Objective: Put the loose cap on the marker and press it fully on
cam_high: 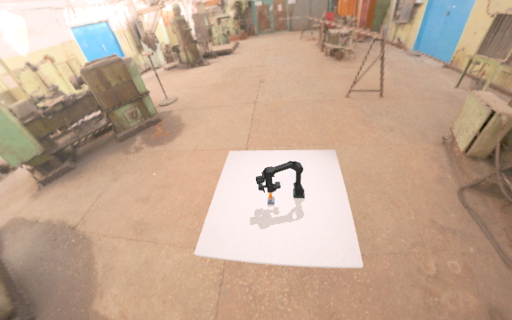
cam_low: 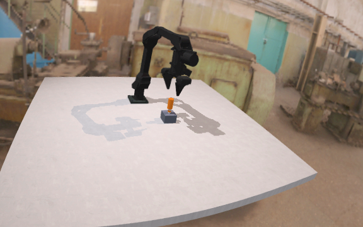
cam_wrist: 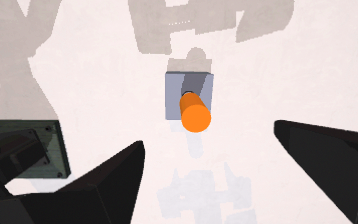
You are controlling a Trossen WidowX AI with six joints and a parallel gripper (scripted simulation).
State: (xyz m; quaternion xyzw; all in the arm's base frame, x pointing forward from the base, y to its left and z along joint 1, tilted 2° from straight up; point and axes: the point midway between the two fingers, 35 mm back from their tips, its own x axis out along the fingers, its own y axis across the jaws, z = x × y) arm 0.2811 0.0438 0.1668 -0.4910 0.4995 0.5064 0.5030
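The orange cap is 60 mm below my gripper tip. Round my gripper tip: grey-blue holder block 130 mm below.
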